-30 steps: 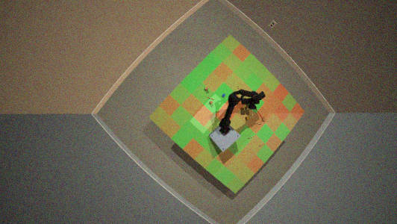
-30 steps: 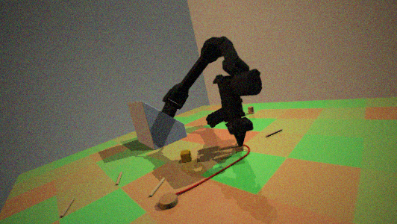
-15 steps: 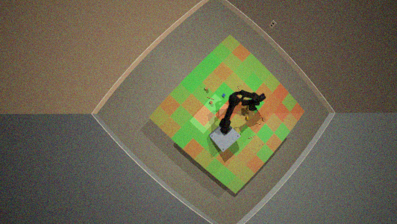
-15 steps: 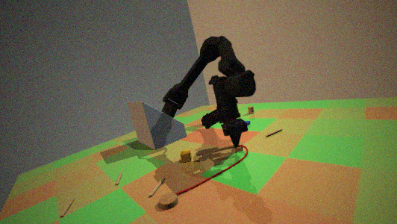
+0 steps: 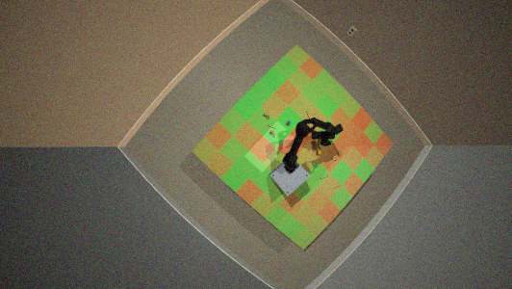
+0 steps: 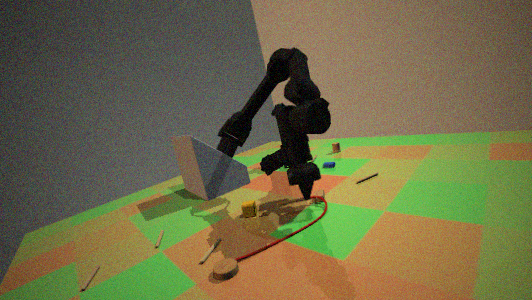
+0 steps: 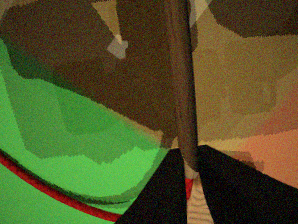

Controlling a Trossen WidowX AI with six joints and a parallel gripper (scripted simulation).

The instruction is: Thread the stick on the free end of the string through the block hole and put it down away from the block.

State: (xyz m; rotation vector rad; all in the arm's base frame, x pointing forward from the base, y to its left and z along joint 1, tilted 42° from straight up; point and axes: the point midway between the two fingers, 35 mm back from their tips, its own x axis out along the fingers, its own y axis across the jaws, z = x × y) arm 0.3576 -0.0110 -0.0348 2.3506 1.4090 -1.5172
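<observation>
The yellow wooden block lies 100 mm behind my gripper tip and 90 mm to the right of it. Round my gripper tip: thin wooden stick (10 mm to the right, 10 mm behind); round wooden button (250 mm to the right, 20 mm ahead, 10 mm below); blue piece (260 mm to the left, 100 mm behind, 10 mm below).
</observation>
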